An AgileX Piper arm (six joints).
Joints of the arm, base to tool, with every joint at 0 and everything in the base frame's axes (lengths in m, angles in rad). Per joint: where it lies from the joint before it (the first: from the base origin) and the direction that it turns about. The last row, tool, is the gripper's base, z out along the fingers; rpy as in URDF.
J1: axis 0 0 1 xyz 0 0 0.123
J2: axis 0 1 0 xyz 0 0 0
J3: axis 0 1 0 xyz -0.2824 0 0.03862
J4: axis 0.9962 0 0.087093 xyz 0.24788 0 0.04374
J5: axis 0 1 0 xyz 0 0 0
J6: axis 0.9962 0 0.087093 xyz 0.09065 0 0.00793
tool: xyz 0 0 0 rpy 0 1.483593 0
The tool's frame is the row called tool.
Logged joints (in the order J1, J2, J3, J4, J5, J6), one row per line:
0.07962, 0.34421, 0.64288, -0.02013, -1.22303, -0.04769
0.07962, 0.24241, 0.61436, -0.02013, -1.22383, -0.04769
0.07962, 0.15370, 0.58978, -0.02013, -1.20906, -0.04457
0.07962, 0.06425, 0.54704, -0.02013, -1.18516, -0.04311
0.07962, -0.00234, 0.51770, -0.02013, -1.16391, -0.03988
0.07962, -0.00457, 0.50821, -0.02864, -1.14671, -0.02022
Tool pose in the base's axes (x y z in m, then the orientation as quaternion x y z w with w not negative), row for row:
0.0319, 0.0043, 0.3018, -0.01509, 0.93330, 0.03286, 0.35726
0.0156, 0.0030, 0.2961, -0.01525, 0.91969, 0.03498, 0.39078
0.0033, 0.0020, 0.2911, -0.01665, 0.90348, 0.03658, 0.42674
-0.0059, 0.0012, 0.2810, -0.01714, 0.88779, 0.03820, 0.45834
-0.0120, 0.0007, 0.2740, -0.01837, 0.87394, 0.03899, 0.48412
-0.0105, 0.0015, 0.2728, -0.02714, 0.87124, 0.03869, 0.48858
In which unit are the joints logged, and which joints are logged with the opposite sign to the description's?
The joints are logged in radians. Opposite sign: J3, J4, J5, J6.
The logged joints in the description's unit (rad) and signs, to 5 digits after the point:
0.07962, 0.34421, -0.64288, 0.02013, 1.22303, 0.04769
0.07962, 0.24241, -0.61436, 0.02013, 1.22383, 0.04769
0.07962, 0.15370, -0.58978, 0.02013, 1.20906, 0.04457
0.07962, 0.06425, -0.54704, 0.02013, 1.18516, 0.04311
0.07962, -0.00234, -0.51770, 0.02013, 1.16391, 0.03988
0.07962, -0.00457, -0.50821, 0.02864, 1.14671, 0.02022

